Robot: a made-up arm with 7 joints. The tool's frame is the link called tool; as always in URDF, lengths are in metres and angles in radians. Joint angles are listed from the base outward. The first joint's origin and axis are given. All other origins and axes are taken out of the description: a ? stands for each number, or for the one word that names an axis. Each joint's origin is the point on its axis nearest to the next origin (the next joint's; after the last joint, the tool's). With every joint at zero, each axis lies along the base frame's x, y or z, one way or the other. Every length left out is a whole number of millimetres.
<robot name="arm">
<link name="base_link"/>
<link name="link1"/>
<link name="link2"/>
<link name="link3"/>
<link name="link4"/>
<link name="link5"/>
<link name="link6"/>
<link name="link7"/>
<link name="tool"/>
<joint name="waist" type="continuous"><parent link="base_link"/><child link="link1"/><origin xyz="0.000 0.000 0.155" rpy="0.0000 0.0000 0.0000"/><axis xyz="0 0 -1"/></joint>
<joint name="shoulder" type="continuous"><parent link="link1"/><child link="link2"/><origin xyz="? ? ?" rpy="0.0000 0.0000 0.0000"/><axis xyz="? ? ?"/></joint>
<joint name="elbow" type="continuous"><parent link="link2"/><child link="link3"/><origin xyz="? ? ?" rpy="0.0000 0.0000 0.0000"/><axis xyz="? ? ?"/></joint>
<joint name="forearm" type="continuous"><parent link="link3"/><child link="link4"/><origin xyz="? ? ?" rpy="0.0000 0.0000 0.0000"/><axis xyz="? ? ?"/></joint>
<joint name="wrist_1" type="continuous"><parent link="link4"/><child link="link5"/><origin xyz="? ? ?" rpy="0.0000 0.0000 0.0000"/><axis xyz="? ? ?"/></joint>
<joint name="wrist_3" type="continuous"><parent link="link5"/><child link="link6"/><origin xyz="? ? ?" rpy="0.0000 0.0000 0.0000"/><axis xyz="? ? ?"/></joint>
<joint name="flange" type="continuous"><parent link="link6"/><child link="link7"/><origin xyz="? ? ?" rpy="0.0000 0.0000 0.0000"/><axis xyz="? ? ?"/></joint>
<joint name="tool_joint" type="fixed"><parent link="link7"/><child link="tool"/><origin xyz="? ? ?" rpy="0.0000 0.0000 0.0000"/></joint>
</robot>
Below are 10 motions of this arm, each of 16 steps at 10 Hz.
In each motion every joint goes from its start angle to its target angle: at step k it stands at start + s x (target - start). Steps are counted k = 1, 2, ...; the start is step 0. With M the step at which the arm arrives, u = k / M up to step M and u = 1 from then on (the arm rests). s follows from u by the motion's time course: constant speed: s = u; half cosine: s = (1 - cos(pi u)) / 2; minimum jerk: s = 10 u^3 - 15 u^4 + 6 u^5.
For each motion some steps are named. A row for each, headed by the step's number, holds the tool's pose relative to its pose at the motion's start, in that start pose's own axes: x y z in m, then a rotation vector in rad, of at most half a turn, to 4 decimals.
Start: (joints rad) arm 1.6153 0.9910 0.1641 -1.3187 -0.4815 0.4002 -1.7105
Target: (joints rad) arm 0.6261 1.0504 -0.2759 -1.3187 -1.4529 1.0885 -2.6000
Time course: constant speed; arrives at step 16
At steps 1, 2, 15, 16:
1: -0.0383 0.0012 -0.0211 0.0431 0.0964 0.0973
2: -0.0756 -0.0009 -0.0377 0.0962 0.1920 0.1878
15: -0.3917 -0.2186 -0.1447 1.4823 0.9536 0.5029
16: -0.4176 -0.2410 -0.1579 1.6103 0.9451 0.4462

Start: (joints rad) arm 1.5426 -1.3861 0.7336 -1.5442 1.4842 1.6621 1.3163
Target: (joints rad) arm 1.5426 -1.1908 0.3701 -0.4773 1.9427 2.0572 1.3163
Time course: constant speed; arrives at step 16
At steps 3, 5, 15, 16:
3: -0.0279 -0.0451 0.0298 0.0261 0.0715 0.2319
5: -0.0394 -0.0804 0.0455 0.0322 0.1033 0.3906
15: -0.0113 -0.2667 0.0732 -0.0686 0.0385 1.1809
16: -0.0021 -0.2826 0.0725 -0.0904 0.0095 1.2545

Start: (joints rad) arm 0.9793 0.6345 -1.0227 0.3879 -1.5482 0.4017 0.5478
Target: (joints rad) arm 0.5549 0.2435 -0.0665 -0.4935 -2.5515 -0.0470 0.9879
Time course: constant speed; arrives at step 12
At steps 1, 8, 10, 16:
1: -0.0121 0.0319 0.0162 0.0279 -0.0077 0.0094
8: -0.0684 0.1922 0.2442 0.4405 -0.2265 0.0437
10: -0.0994 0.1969 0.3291 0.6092 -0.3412 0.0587
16: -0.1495 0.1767 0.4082 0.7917 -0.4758 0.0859

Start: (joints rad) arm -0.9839 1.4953 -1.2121 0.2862 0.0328 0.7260 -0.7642
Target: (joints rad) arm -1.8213 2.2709 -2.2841 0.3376 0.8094 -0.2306 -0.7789
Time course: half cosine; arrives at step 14
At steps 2, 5, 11, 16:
2: 0.0041 -0.0069 -0.0119 -0.0529 0.0107 0.0006
5: 0.0375 -0.0454 -0.0492 -0.2781 0.0650 0.0103
11: 0.2349 -0.1810 -0.1196 -0.7055 0.2234 0.0026
16: 0.2762 -0.2176 -0.1426 -0.7671 0.2519 -0.0140

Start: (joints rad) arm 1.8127 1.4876 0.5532 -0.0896 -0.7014 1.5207 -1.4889
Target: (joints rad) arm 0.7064 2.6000 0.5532 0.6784 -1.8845 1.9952 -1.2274
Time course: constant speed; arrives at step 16
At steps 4, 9, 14, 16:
4: 0.2747 -0.2102 -0.2216 -0.2259 0.2437 -0.5573
9: 0.4603 -0.7188 -0.3071 -0.2945 0.3050 -1.3823
14: 0.3499 -1.2266 -0.1088 -0.0184 0.0312 -2.1800
16: 0.2260 -1.3602 0.0106 0.2157 -0.1697 -2.4259

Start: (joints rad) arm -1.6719 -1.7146 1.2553 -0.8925 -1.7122 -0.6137 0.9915
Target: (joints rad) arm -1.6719 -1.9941 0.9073 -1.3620 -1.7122 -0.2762 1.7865
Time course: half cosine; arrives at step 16
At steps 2, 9, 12, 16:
2: 0.0031 0.0061 0.0208 0.0015 0.0344 -0.0378
9: 0.0922 0.0263 0.2743 -0.1061 0.5465 -0.5384
12: 0.1397 -0.0020 0.3563 -0.2375 0.7718 -0.7216
16: 0.1642 -0.0267 0.3959 -0.3356 0.8934 -0.8094

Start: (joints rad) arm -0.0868 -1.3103 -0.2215 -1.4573 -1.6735 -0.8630 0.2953
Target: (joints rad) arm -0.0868 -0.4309 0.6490 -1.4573 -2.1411 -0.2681 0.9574
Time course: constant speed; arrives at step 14
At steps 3, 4, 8, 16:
3: 0.2265 0.0423 -0.0923 -0.0588 -0.0631 -0.2156
4: 0.3014 0.0431 -0.1234 -0.0835 -0.0866 -0.2826
8: 0.5882 -0.0163 -0.2454 -0.2118 -0.1915 -0.5309
16: 0.9512 -0.2771 -0.4005 -0.5036 -0.3803 -0.8647

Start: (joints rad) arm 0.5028 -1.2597 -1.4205 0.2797 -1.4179 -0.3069 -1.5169
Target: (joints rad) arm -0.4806 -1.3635 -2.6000 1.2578 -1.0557 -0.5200 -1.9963
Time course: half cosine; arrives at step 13
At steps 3, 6, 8, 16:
3: -0.0671 0.0029 -0.0527 -0.2217 0.0560 0.1747
6: -0.2151 -0.1428 -0.1341 -0.8522 0.2831 0.5152
8: -0.2845 -0.3151 -0.0687 -1.3775 0.5336 0.6607
16: -0.3244 -0.4300 0.1920 -2.1152 0.9676 0.6583

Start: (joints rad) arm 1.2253 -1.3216 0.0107 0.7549 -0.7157 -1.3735 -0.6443
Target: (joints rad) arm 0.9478 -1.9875 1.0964 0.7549 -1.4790 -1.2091 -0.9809
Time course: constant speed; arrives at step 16
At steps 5, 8, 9, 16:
5: -0.0537 0.0509 -0.0058 0.0346 0.2258 0.0431
8: -0.0729 0.0855 0.0008 0.0976 0.3687 0.0372
9: -0.0763 0.0975 0.0046 0.1254 0.4155 0.0293
16: -0.0475 0.1752 0.0426 0.4002 0.6996 -0.1137

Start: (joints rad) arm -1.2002 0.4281 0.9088 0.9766 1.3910 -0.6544 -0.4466
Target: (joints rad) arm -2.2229 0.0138 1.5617 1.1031 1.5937 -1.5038 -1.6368
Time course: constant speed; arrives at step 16
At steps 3, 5, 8, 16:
3: -0.0668 -0.0598 -0.0912 -0.0730 -0.0222 0.1414
5: -0.1211 -0.1026 -0.1503 -0.1330 -0.0221 0.2548
8: -0.2108 -0.1737 -0.2287 -0.2303 -0.0033 0.4541
16: -0.4074 -0.3996 -0.3450 -0.4896 0.0939 1.1251

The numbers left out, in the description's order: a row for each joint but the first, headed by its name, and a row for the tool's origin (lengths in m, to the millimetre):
shoulder: xyz -0.030 0.198 0.000, axis -1 0 0
elbow: xyz 0.000 -0.216 0.271, axis 0 0 -1
forearm: xyz -0.077 -0.085 0.000, axis 0 -1 0
wrist_1: xyz -0.280 0.000 -0.054, axis 0 0 -1
wrist_3: xyz 0.351 0.215 0.000, axis 0 1 0
flange: xyz -0.079 0.000 -0.192, axis 0 0 -1
tool: xyz -0.077 0.285 0.000

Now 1 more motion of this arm.
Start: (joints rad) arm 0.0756 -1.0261 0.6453 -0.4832 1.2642 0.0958 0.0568
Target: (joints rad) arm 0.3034 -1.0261 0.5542 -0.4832 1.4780 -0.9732 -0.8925
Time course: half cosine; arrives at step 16
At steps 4, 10, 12, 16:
4: 0.0068 -0.0121 -0.0251 0.0254 -0.1473 0.1123
10: 0.0965 -0.0869 -0.1688 -0.1008 -0.6913 0.4695
12: 0.1461 -0.1199 -0.2144 -0.2057 -0.8353 0.5519
16: 0.1982 -0.1553 -0.2513 -0.3256 -0.9510 0.6149

